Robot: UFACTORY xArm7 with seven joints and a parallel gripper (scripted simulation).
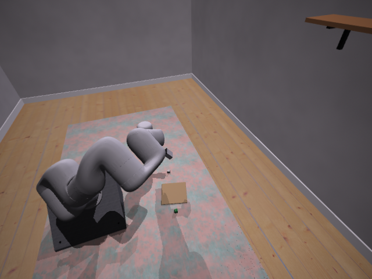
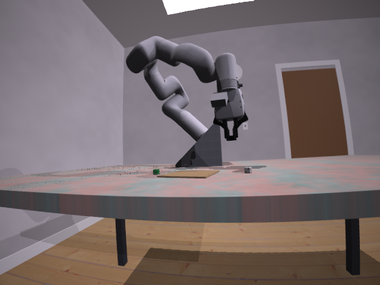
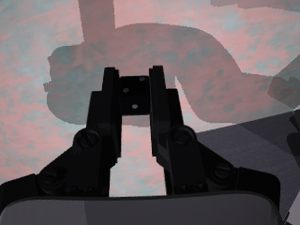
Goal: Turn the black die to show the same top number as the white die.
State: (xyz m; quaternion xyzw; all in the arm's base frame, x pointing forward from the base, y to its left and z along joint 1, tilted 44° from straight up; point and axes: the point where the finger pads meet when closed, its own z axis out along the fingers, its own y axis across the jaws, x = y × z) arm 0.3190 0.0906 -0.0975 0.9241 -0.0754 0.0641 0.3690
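My gripper is now 130 mm to the left of the tan mat, 120 mm above it and 90 mm short of it. The rest, counted from my hand: green die (240 mm to the right, 110 mm below, 80 mm ahead); then white die (110 mm below, 90 mm ahead, 40 mm to the left); then black die (10 mm below).
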